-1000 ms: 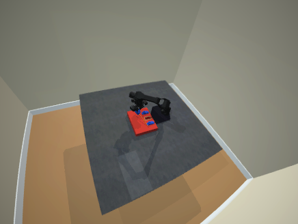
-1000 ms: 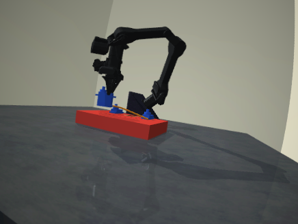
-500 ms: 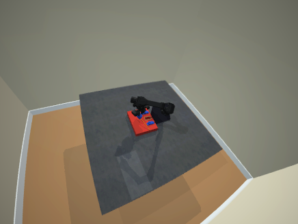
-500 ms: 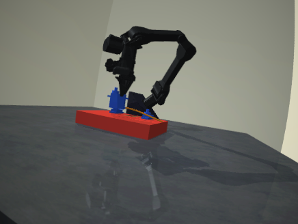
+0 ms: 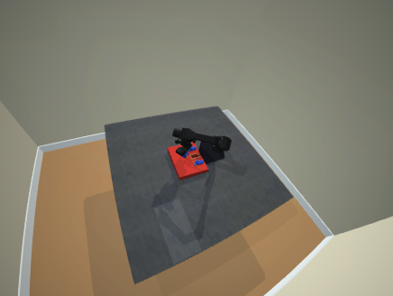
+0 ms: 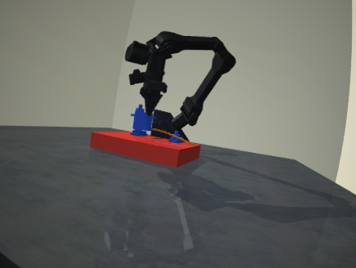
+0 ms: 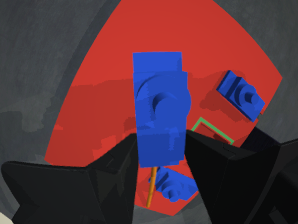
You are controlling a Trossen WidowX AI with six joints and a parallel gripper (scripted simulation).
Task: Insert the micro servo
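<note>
My gripper tip is 10 mm short of the red deck and 100 mm above it.
</note>
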